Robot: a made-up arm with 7 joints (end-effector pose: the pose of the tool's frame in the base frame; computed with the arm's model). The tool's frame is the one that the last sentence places. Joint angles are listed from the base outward.
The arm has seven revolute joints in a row. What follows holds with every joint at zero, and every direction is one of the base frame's.
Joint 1 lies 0.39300 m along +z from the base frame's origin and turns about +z.
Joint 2 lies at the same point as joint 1 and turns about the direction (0, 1, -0.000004).
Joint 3 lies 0.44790 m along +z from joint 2 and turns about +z.
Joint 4 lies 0.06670 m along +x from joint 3 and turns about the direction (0, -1, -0.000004).
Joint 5 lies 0.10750 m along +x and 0.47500 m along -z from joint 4 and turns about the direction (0, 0.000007, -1).
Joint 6 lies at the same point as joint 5 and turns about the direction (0, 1, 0.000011).
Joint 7 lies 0.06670 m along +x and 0.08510 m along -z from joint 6 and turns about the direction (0, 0.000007, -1).
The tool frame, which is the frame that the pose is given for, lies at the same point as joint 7; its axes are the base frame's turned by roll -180.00, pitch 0.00 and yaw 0.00 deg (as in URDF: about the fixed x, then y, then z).
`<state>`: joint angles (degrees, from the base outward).
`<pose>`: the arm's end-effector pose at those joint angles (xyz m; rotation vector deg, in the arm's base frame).
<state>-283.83 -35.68 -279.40 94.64 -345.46 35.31 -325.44</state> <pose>-0.6758 -0.1101 0.9479 -42.38 -105.89 -13.08</pose>
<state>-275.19 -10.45 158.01 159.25 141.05 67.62 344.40</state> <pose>-0.0459 -0.3145 1.3847 -67.99 3.72 -145.76</pose>
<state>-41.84 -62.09 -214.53 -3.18 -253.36 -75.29 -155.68</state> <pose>0.0741 0.1313 0.3577 -11.96 54.51 -14.22</pose>
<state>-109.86 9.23 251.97 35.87 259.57 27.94 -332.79</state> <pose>-0.4022 0.2799 0.4518 -38.31 150.77 82.62</pose>
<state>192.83 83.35 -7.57 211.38 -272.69 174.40 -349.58</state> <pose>-0.6618 -0.2575 0.6933 -87.23 99.47 -32.22</pose>
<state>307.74 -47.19 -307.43 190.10 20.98 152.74 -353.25</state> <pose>-0.4059 0.5280 0.9518 122.46 34.78 72.98</pose>
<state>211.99 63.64 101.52 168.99 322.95 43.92 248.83</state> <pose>-0.7429 -0.5592 0.8628 84.40 -28.45 14.69</pose>
